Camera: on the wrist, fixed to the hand. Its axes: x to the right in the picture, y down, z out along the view.
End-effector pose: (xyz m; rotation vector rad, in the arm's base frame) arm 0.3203 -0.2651 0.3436 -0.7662 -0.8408 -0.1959
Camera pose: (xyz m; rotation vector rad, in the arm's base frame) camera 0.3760 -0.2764 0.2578 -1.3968 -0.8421 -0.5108
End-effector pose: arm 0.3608 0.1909 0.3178 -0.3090 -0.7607 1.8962
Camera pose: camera 0.3683 0.1778 0.2159 -0.6591 -1.4289 1.5640
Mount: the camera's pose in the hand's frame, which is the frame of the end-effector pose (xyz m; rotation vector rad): -0.0273 0.0623 -0.0773 -0.6812 -0.0529 -0.0361
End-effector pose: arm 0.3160 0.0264 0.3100 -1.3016 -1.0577 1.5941
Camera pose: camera 0.3915 -0.0108 0.2506 -1.6589 -1.7390 1.2828
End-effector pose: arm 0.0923 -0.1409 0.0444 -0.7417 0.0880 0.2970
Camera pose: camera 0.0497 -0.1562 -0.0481 -1.4082 -0.0835 0.3137
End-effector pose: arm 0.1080 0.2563 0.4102 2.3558 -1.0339 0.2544
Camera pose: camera 0.0475 0.2816 0.4896 1.7639 -0.9151 -0.1588
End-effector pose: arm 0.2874 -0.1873 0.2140 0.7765 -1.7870 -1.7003
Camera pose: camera 0.3601 -0.2180 0.2801 0.4606 -1.0922 -2.1746
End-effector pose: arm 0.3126 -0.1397 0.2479 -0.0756 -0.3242 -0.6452
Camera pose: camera 0.3507 -0.0873 0.1679 -0.7401 -0.1446 -0.7682
